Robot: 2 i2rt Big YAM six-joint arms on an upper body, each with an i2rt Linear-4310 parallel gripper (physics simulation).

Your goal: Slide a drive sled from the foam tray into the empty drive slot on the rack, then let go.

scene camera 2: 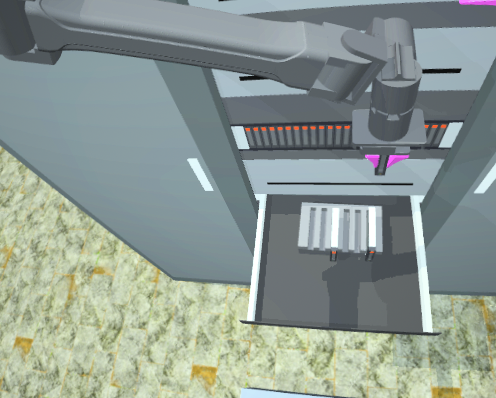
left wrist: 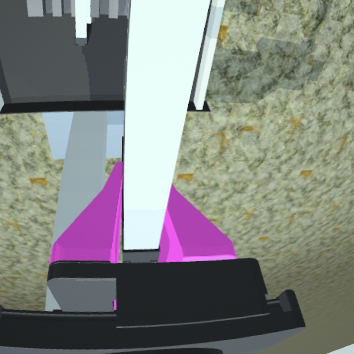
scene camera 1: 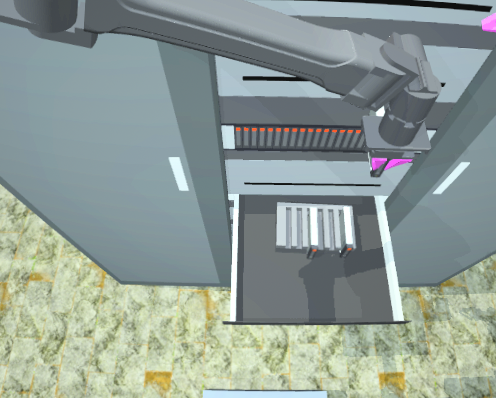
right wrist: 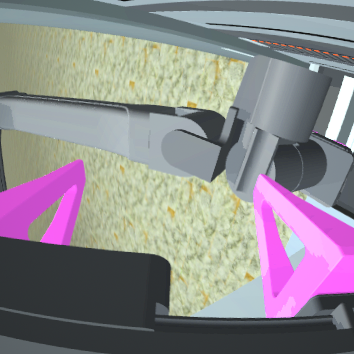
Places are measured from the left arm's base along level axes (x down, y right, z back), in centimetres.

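Pixels of known places: left gripper, between the fingertips: [scene camera 2: 381, 164] [scene camera 1: 378, 166] [right wrist: 336, 158]; right gripper, between the fingertips: [right wrist: 170, 175].
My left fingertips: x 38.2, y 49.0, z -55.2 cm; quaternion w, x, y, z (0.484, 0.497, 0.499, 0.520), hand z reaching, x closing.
Behind a point stands the place of what it marks.
My left gripper [scene camera 1: 389, 164] @(x 38.2, y 49.0, z -55.2 cm) [scene camera 2: 382, 160] @(x 38.2, y 49.0, z -55.2 cm) [left wrist: 136, 169] @(x 38.2, y 49.0, z -55.2 cm) is shut on a drive sled, whose long white body [left wrist: 155, 125] @(x 32.8, y 49.0, z -62.4 cm) fills the middle of the left wrist view; its dark handle end [scene camera 1: 376, 173] @(x 39.2, y 48.7, z -54.4 cm) [scene camera 2: 380, 171] @(x 39.1, y 48.9, z -54.4 cm) shows below the magenta fingers in the scene views. The gripper is in front of the right part of the drive row [scene camera 1: 300, 137] @(x 49.1, y 36.9, z -70.0 cm) [scene camera 2: 300, 137] @(x 49.8, y 34.2, z -70.1 cm), above the drawer. The wrist hides part of the row; I cannot make out the empty slot. The foam tray [scene camera 1: 281, 227] @(x 74.6, y 34.5, z -58.9 cm) [scene camera 2: 304, 227] @(x 74.7, y 34.5, z -59.1 cm) holds two white sleds upright. My right gripper is open and empty.
An open drawer [scene camera 1: 234, 260] @(x 76.9, y 21.7, z -50.0 cm) [scene camera 2: 255, 285] @(x 77.0, y 22.3, z -43.2 cm) [left wrist: 60, 107] @(x 77.5, y 35.5, z -33.9 cm) under the row carries the tray. Grey cabinet panels [scene camera 1: 100, 150] @(x 52.0, y -9.8, z -68.1 cm) [scene camera 2: 125, 135] @(x 44.6, y -5.9, z -68.1 cm) flank the rack. The left arm [right wrist: 190, 145] @(x 14.0, y 44.3, z -56.5 cm) crosses the right wrist view. A pale blue slab [scene camera 1: 265, 394] @(x 150.8, y 33.4, z -14.5 cm) [scene camera 2: 285, 394] @(x 150.8, y 25.9, z -15.2 cm) shows at the bottom edge.
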